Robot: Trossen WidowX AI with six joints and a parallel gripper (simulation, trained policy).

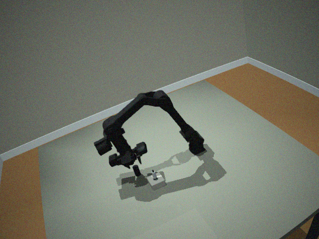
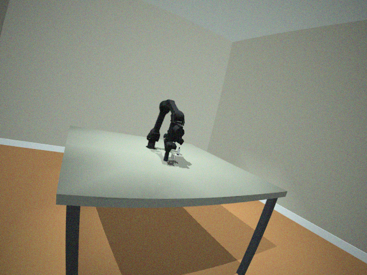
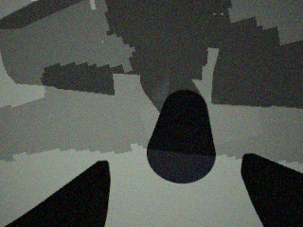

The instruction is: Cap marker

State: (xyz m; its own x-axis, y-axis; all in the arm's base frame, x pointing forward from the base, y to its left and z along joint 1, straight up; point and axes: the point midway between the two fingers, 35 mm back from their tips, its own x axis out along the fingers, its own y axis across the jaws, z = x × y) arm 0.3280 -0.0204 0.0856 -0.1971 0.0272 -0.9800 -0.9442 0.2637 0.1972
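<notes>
Now: gripper tip 2 cm above the black cap and 1 cm to the right of it. The rest, counted from my gripper tip: holder block 12 cm to the left, 5 cm behind, 4 cm below.
</notes>
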